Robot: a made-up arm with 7 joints.
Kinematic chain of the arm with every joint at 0, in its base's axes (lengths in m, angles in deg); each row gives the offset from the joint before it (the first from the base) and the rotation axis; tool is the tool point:
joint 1: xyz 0 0 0.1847 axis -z
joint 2: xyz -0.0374 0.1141 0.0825 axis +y
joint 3: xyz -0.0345 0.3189 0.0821 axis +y
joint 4: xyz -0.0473 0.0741 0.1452 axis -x
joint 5: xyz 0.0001 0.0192 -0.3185 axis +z
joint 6: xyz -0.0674 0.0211 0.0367 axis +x
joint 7: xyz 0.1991 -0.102 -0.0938 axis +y
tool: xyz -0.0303 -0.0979 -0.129
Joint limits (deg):
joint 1: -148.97..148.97
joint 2: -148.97..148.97
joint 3: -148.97..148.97
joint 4: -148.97..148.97
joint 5: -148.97..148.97
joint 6: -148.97..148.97
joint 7: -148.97..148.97
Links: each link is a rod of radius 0.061 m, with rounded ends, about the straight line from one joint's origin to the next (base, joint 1, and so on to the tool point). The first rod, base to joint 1, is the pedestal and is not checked.
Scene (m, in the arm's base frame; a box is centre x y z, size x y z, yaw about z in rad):
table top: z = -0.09
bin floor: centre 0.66 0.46 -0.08 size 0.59 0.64 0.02 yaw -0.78
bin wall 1: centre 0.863 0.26 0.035 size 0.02 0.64 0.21 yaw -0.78
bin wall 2: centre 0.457 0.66 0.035 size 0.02 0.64 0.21 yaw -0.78
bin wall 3: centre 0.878 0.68 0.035 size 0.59 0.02 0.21 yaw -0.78
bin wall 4: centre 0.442 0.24 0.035 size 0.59 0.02 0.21 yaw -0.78
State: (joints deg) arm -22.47 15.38 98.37 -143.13 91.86 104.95 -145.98
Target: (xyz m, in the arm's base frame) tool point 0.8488 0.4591 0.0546
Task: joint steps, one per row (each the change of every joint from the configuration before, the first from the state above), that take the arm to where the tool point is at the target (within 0.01 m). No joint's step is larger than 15 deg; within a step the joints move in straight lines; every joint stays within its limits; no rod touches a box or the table.
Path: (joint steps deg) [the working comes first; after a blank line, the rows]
Joints at the target: 30.63 35.30 98.30 -115.61 95.02 98.79 -137.88
Straight joint move there: touches bin wall 2.

1: 11.54 1.10 -2.98 4.87 1.61 -0.06 2.44
2: 11.55 1.11 -2.98 4.86 1.62 -0.06 2.43
3: 11.54 1.10 -2.99 4.87 1.61 -0.06 2.44
4: 11.54 1.11 -2.98 4.86 1.62 -0.06 2.44
5: 3.47 7.75 5.93 4.03 -1.65 -2.96 -0.83
6: 3.46 7.75 5.93 4.03 -1.65 -2.96 -0.82

